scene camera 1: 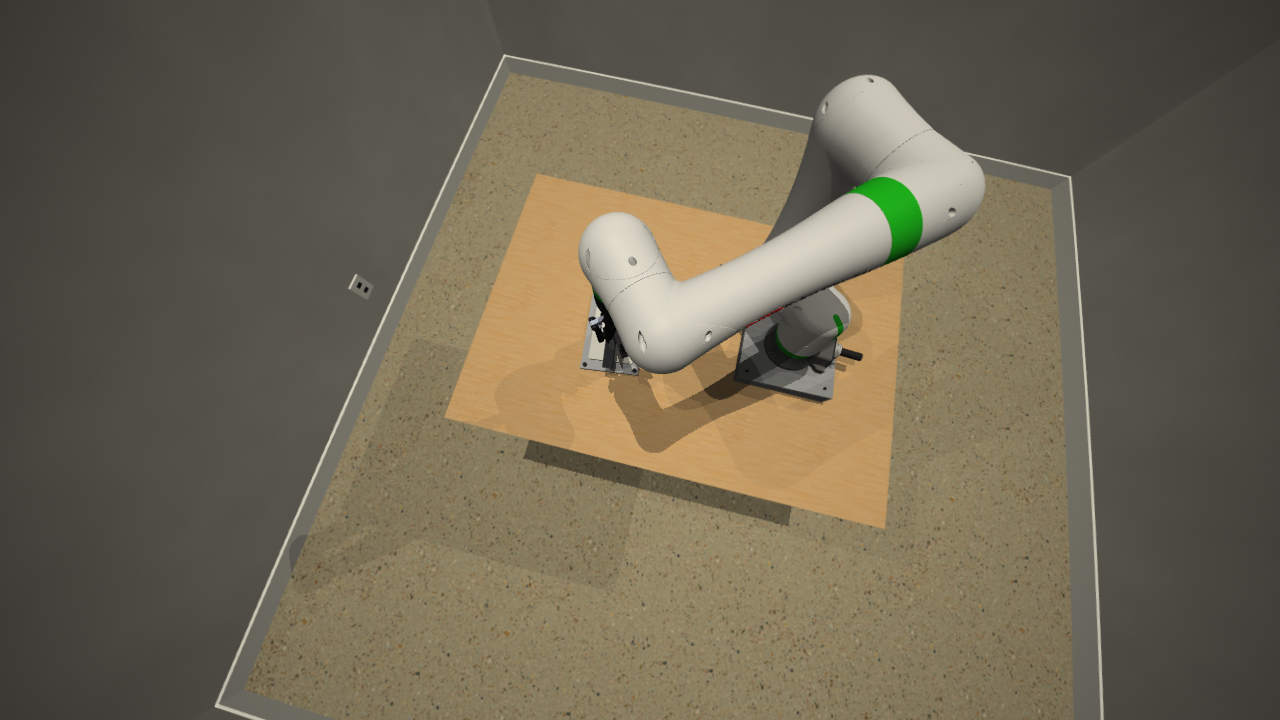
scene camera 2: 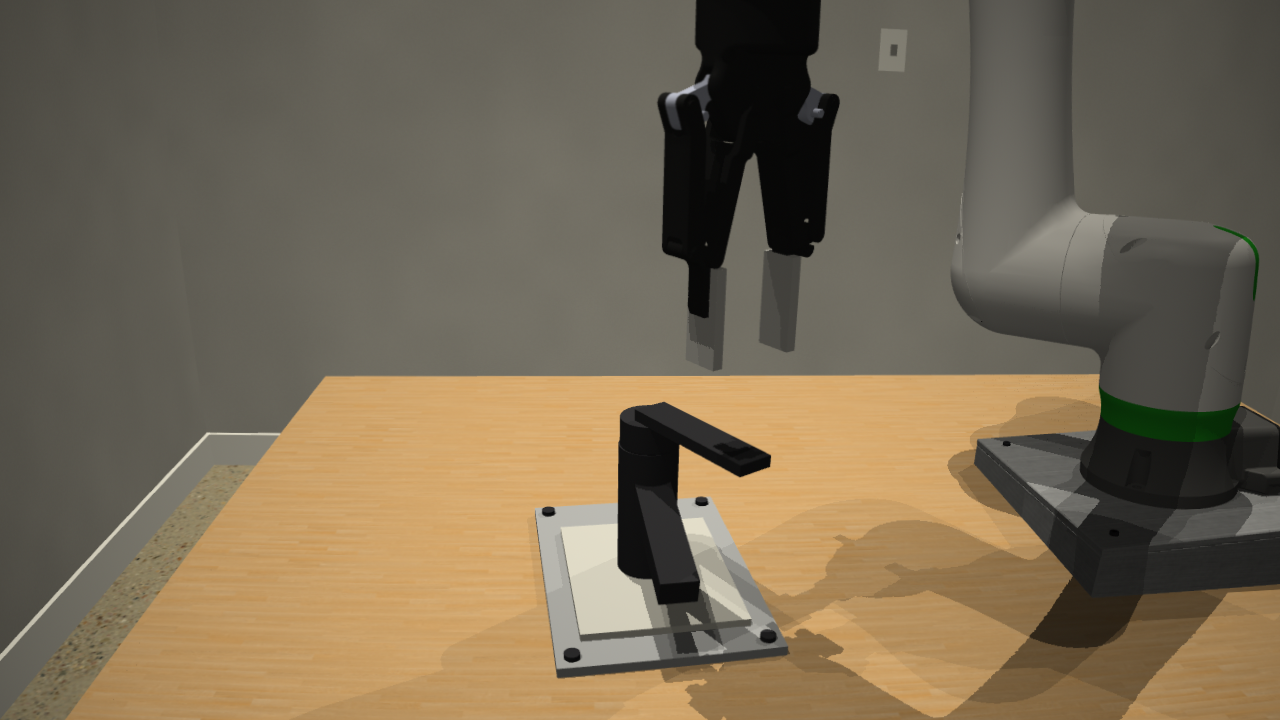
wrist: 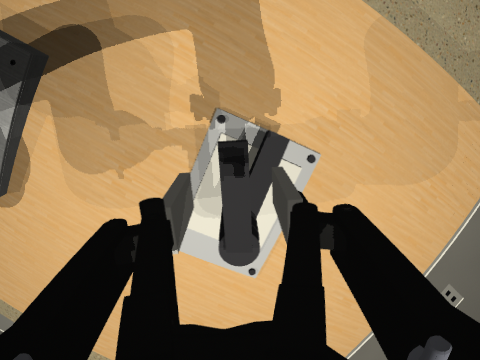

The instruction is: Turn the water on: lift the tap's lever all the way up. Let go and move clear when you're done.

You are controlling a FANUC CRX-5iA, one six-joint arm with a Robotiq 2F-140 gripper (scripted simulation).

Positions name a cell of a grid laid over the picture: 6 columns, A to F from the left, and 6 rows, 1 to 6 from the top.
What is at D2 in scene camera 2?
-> My gripper.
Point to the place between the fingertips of my gripper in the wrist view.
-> C4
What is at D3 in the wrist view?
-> A black tap.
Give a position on a black tap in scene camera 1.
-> C3
